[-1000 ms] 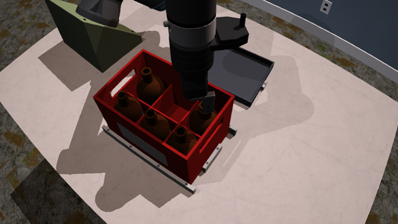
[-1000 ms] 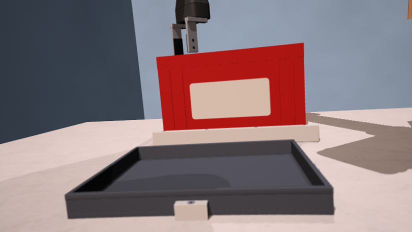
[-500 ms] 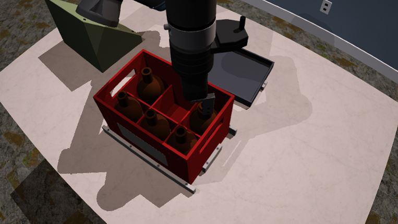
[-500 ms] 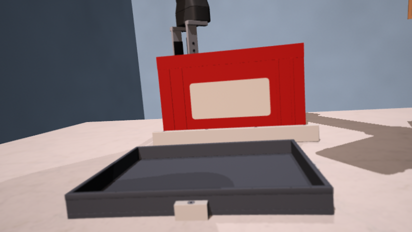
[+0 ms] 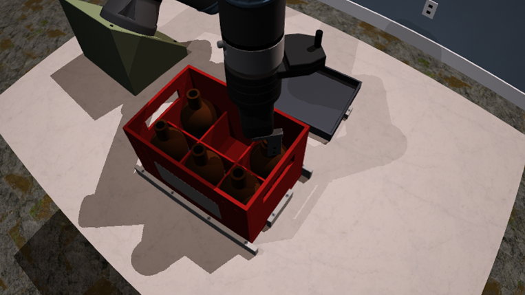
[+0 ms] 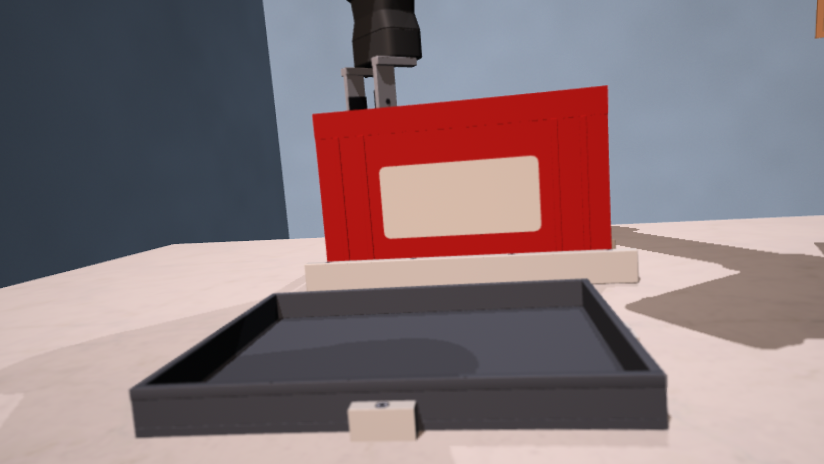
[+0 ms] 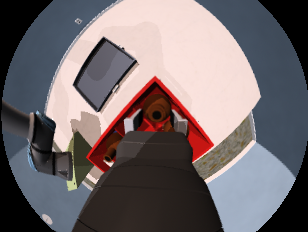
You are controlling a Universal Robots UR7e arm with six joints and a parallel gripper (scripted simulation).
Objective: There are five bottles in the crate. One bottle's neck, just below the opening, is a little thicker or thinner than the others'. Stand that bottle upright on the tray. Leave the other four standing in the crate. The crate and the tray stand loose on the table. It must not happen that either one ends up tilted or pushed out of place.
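Now: hand 90 mm above the bottle. From my hand the other things lie so: dark grey tray (240 mm to the left, 160 mm below, 100 mm behind); red crate (90 mm below, 80 mm behind, 50 mm to the right).
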